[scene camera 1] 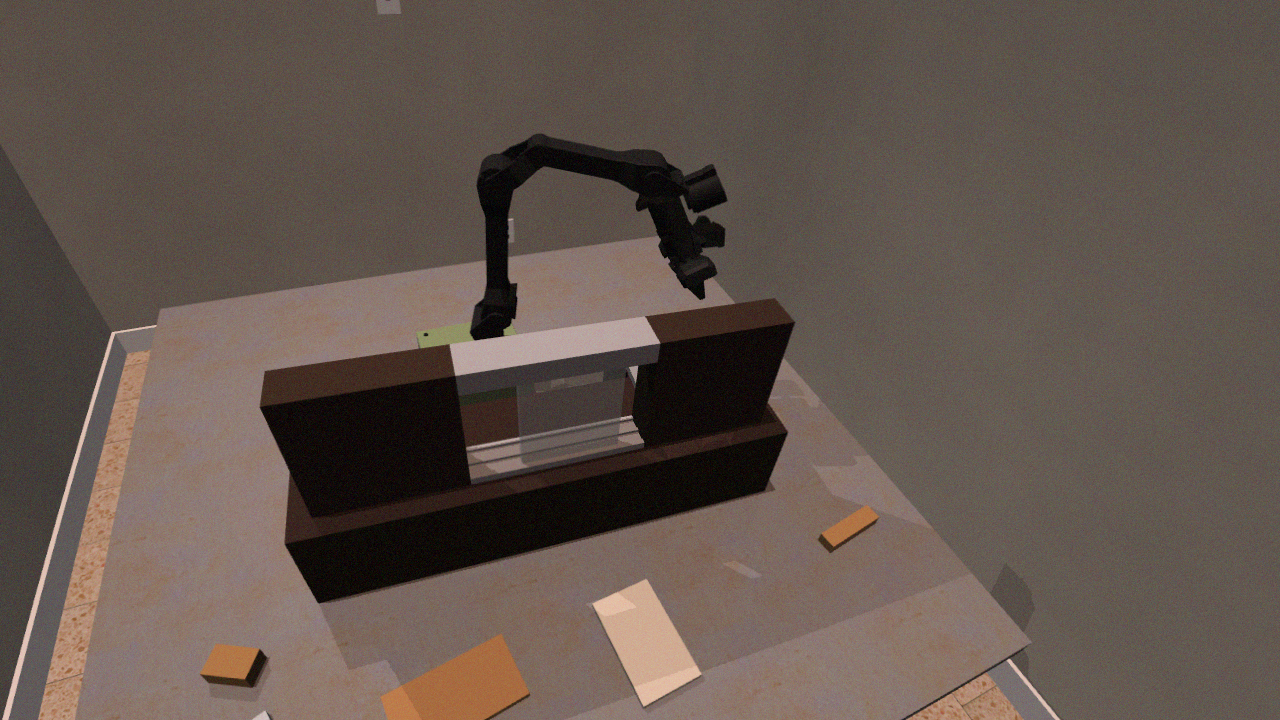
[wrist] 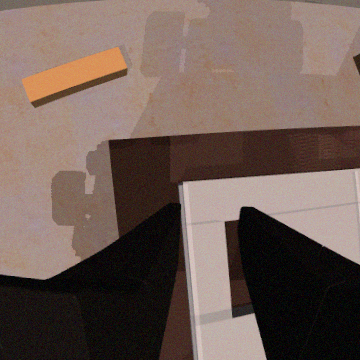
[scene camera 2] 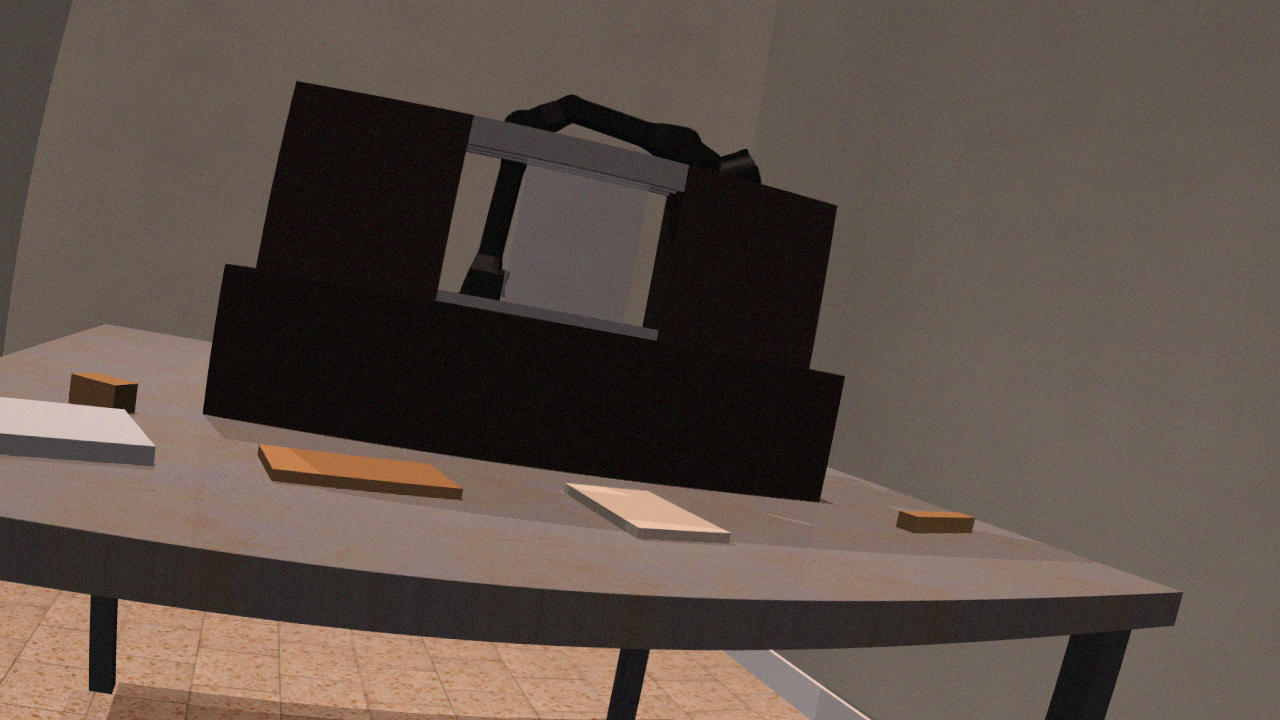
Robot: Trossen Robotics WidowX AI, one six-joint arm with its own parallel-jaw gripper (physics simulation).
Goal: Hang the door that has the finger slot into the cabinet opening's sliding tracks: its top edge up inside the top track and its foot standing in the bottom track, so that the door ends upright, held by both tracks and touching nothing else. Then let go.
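Frame: origin at the arm's base, x ahead, y left, z up, level; metres.
Where they show: gripper, fingertip midpoint: (scene camera 1: 700,296) (wrist: 209,216).
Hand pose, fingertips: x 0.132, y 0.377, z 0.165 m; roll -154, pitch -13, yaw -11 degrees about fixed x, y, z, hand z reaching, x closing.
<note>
After its pixels a point has its place.
The door with the finger slot (wrist: 212,270) {x 0.152, y 0.337, z 0.098 m} is a white panel lying over a brown surface in the wrist view; part of its slot is hidden by a finger. My gripper (wrist: 209,216) {x 0.132, y 0.377, z 0.165 m} (scene camera 1: 700,291) {x 0.132, y 0.377, z 0.165 m} is partly open and empty. One fingertip appears beside the door's left edge, the other over the slot's right part; their height above it is unclear. The dark cabinet (scene camera 1: 384,447) (scene camera 2: 519,385) has a light top track (scene camera 1: 554,344) {x 0.352, y 0.037, z 0.299 m} (scene camera 2: 577,147) {x 0.381, y 0.035, z 0.287 m} and bottom track (scene camera 1: 496,467) {x 0.365, y -0.053, z 0.092 m} (scene camera 2: 546,313) {x 0.381, y 0.036, z 0.091 m}. A grey panel (scene camera 1: 568,411) {x 0.371, y 0.053, z 0.188 m} (scene camera 2: 572,241) {x 0.371, y 0.053, z 0.179 m} without a visible slot shows upright in the opening.
The brown surface (wrist: 145,160) {x 0.123, y 0.410, z 0.083 m} extends past the door. An orange bar (wrist: 75,75) {x 0.070, y 0.539, z -0.061 m} lies beyond it. In front of the cabinet are an orange slab (scene camera 1: 465,680) {x 0.584, y -0.148, z -0.070 m} (scene camera 2: 358,470) {x 0.615, y -0.163, z -0.070 m}, a cream slab (scene camera 1: 646,640) {x 0.610, y 0.107, z -0.071 m} (scene camera 2: 648,512) {x 0.627, y 0.104, z -0.071 m}, a white slab (scene camera 2: 71,429) {x 0.673, y -0.411, z -0.065 m} and small orange blocks (scene camera 1: 848,528) {x 0.547, y 0.512, z -0.061 m} (scene camera 2: 935,522) {x 0.562, y 0.501, z -0.068 m}.
</note>
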